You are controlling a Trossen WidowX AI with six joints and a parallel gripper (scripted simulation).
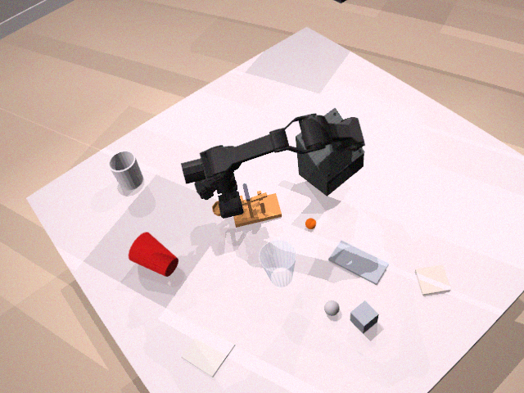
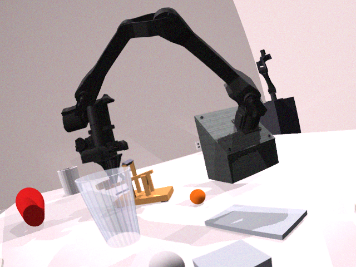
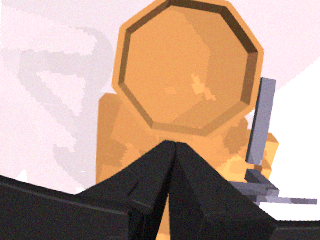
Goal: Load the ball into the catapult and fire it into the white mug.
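My gripper tip is 3 cm past the wooden catapult and 1 cm above it. The rest, counted from my gripper tip: orange ball: 19 cm to the left, 14 cm behind, 4 cm below; clear ribbed cup: 25 cm to the left, 3 cm below, 3 cm ahead; grey slab: 36 cm to the left, 15 cm behind, 5 cm below.
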